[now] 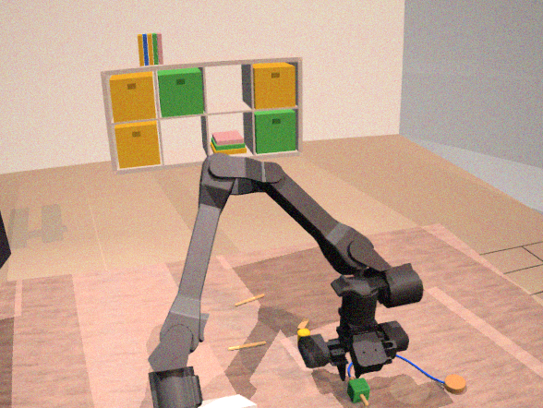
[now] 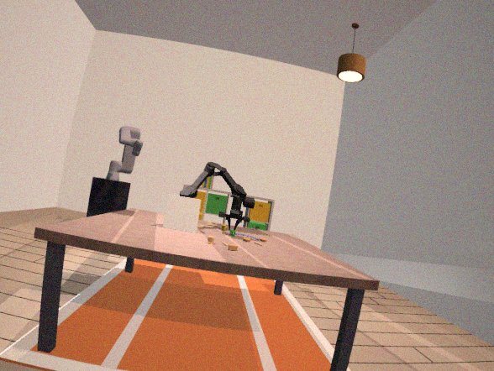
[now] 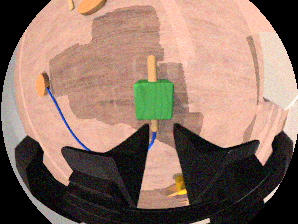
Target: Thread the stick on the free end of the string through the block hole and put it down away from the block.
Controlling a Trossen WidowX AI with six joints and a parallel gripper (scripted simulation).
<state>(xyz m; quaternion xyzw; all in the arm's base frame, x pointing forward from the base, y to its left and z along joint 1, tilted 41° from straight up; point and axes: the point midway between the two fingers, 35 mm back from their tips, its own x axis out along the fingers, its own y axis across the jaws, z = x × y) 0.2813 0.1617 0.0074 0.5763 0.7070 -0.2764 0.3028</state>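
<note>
My gripper tip is 3 cm to the left of the green block, 1 cm short of it and 1 cm above it. From my gripper tip the other things lie so: orange disc (15 cm to the right, 10 cm ahead, 2 cm below); thin wooden stick (1 cm to the right, 1 cm below, 1 cm ahead); yellow cylinder (13 cm to the left, 6 cm behind).
</note>
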